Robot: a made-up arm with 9 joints. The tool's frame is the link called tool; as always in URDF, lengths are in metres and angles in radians. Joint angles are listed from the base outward.
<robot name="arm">
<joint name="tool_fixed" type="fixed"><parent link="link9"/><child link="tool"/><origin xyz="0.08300 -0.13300 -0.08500" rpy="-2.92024 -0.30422 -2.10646"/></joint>
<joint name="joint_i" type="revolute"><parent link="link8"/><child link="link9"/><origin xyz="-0.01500 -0.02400 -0.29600" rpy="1.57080 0.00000 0.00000"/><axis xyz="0 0 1"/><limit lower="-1.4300" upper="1.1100"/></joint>
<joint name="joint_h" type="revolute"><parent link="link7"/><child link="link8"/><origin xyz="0.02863 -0.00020 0.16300" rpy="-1.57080 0.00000 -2.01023"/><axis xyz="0 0 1"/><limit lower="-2.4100" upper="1.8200"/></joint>
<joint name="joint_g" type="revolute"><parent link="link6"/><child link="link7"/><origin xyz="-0.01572 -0.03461 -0.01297" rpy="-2.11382 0.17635 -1.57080"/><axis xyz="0 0 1"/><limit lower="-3.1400" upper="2.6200"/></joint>
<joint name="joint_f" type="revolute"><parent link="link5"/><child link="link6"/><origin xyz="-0.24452 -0.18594 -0.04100" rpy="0.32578 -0.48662 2.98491"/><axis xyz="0 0 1"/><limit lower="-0.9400" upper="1.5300"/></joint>
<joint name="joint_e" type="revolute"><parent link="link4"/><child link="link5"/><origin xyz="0.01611 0.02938 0.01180" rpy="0.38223 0.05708 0.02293"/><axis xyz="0 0 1"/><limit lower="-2.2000" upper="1.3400"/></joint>
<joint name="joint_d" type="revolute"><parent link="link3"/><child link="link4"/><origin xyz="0.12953 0.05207 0.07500" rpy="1.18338 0.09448 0.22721"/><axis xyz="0 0 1"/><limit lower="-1.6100" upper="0.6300"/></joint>
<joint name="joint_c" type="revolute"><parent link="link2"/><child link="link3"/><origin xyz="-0.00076 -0.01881 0.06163" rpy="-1.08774 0.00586 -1.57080"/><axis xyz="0 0 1"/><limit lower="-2.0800" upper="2.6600"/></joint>
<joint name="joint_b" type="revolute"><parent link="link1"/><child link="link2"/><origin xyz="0.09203 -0.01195 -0.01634" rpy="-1.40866 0.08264 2.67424"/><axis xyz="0 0 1"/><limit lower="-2.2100" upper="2.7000"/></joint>
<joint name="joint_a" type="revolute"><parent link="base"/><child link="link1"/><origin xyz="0.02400 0.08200 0.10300" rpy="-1.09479 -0.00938 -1.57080"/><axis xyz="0 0 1"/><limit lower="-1.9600" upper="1.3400"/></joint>
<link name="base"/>
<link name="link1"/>
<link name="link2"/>
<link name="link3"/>
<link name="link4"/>
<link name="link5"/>
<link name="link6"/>
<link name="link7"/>
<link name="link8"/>
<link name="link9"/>
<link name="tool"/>
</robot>
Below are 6 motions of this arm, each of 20 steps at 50 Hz.
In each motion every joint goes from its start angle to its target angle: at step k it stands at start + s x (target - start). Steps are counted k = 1, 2, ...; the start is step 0. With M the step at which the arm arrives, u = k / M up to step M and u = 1 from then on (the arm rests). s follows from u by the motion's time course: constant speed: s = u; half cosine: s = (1 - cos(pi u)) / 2; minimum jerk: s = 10 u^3 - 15 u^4 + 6 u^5.
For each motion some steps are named. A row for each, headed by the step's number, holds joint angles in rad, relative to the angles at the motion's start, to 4 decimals.
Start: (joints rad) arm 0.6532 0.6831 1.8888 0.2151 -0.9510 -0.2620 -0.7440 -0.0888 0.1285
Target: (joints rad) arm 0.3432 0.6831 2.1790 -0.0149 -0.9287 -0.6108 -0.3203 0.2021 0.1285
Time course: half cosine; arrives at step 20
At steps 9, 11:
9: -0.1308 0.0000 0.1224 -0.0970 0.0094 -0.1471 0.1787 0.1227 0.0000
11: -0.1792 0.0000 0.1678 -0.1330 0.0129 -0.2017 0.2450 0.1682 0.0000

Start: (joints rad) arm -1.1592 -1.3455 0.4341 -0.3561 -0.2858 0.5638 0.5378 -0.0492 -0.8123
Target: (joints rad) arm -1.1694 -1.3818 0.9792 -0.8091 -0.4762 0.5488 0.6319 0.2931 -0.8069
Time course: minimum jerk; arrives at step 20
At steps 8, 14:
8: -0.0032 -0.0115 0.1730 -0.1438 -0.0604 -0.0048 0.0299 0.1087 0.0017
14: -0.0085 -0.0304 0.4562 -0.3791 -0.1593 -0.0126 0.0788 0.2865 0.0045

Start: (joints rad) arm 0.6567 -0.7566 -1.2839 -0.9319 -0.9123 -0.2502 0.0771 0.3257 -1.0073
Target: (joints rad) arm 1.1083 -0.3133 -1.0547 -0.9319 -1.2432 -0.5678 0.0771 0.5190 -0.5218
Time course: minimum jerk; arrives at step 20
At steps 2, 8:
2: 0.0039 0.0038 0.0020 0.0000 -0.0028 -0.0027 0.0000 0.0017 0.0042
8: 0.1434 0.1407 0.0728 0.0000 -0.1050 -0.1008 0.0000 0.0614 0.1541

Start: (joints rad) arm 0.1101 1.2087 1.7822 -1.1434 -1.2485 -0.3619 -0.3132 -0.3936 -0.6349
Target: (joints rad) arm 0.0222 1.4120 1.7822 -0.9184 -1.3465 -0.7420 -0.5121 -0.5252 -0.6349
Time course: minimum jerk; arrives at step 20
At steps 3, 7, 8, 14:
3: -0.0023 0.0054 0.0000 0.0060 -0.0026 -0.0101 -0.0053 -0.0035 0.0000
7: -0.0207 0.0478 0.0000 0.0529 -0.0230 -0.0894 -0.0468 -0.0309 0.0000
8: -0.0279 0.0645 0.0000 0.0714 -0.0311 -0.1207 -0.0631 -0.0418 0.0000
14: -0.0736 0.1701 0.0000 0.1883 -0.0820 -0.3181 -0.1665 -0.1101 0.0000

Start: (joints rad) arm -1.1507 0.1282 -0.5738 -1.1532 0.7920 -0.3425 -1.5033 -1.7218 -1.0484
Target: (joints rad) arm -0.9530 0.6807 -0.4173 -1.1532 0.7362 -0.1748 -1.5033 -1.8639 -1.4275
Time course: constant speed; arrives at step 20
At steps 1, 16, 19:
1: 0.0099 0.0276 0.0078 0.0000 -0.0028 0.0084 0.0000 -0.0071 -0.0190
16: 0.1582 0.4420 0.1252 0.0000 -0.0446 0.1342 0.0000 -0.1137 -0.3033
19: 0.1878 0.5249 0.1487 0.0000 -0.0530 0.1593 0.0000 -0.1350 -0.3601

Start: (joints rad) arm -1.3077 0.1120 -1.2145 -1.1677 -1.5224 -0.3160 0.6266 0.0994 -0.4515
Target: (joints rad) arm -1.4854 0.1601 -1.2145 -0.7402 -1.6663 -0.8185 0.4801 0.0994 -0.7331
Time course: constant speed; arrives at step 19
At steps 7, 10, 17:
7: -0.0655 0.0177 0.0000 0.1575 -0.0530 -0.1851 -0.0540 0.0000 -0.1037
10: -0.0935 0.0253 0.0000 0.2250 -0.0757 -0.2645 -0.0771 0.0000 -0.1482
17: -0.1590 0.0430 0.0000 0.3825 -0.1288 -0.4496 -0.1311 0.0000 -0.2520

